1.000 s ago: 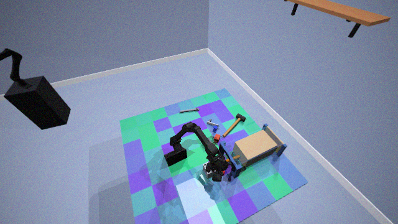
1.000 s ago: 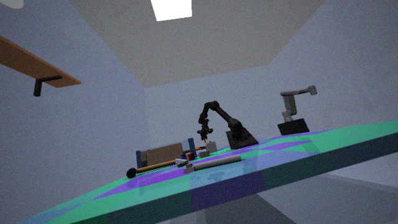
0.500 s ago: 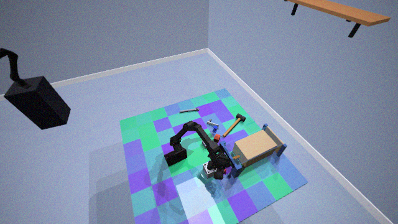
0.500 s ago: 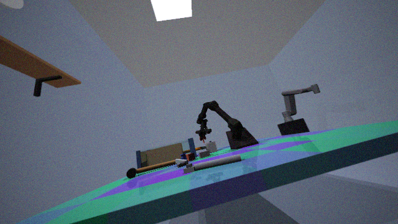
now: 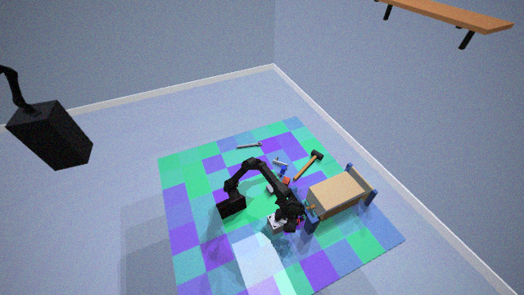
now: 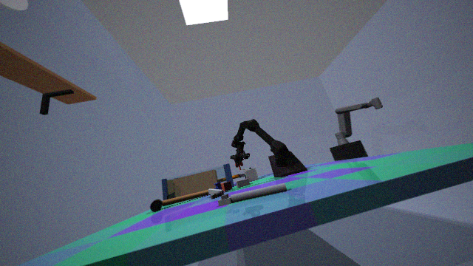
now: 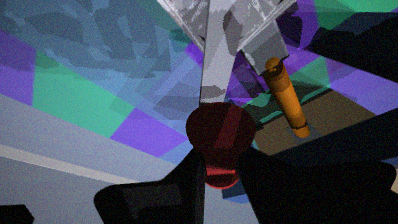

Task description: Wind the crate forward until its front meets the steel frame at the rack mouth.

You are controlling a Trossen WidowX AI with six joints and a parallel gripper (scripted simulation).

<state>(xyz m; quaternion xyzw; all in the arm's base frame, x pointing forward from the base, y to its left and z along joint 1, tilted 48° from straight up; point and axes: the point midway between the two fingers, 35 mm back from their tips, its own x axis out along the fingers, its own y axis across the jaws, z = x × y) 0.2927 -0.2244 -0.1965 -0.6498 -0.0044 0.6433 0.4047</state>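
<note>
Now: gripper tip 70 mm short of the blue steel frame, 90 mm to the right of it and 30 mm above it. Round my gripper tip: dark red knob: 10 mm behind, 10 mm to the left; grey hand winch: 100 mm behind, 60 mm to the left, 100 mm below; red-knobbed crank handle: 40 mm behind, 30 mm to the left, 30 mm below.
</note>
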